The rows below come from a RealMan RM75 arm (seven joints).
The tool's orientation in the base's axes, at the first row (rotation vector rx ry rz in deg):
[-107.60, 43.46, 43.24]
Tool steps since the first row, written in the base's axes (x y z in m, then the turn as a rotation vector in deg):
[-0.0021, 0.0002, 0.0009, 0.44, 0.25, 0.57]
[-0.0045, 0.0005, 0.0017, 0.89, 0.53, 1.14]
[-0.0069, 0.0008, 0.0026, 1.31, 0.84, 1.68]
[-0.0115, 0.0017, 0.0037, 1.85, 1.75, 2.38]
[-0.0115, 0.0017, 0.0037, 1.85, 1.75, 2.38]
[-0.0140, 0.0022, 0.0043, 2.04, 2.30, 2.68]
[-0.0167, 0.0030, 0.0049, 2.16, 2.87, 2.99]
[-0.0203, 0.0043, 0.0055, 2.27, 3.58, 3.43]
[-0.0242, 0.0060, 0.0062, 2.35, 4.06, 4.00]
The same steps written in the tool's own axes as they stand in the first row. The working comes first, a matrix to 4 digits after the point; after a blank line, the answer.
The tool's axes in the first row as the columns of a matrix, in the base's axes (used below as rounded here):
[0.6185, -0.7647, -0.1808]
[-0.1847, -0.3651, 0.9125]
[-0.7638, -0.5309, -0.3671]

[-0.0020, 0.0011, 0.0002, -0.21, -0.73, -0.06]
[-0.0042, 0.0024, 0.0006, -0.42, -1.48, -0.10]
[-0.0064, 0.0036, 0.0010, -0.63, -2.20, -0.09]
[-0.0103, 0.0062, 0.0023, -1.00, -3.32, 0.39]
[-0.0103, 0.0062, 0.0023, -1.00, -3.32, 0.39]
[-0.0123, 0.0076, 0.0030, -1.21, -3.82, 0.75]
[-0.0146, 0.0091, 0.0040, -1.48, -4.29, 1.13]
[-0.0176, 0.0110, 0.0056, -1.88, -4.86, 1.60]
[-0.0208, 0.0130, 0.0076, -2.35, -5.40, 1.81]

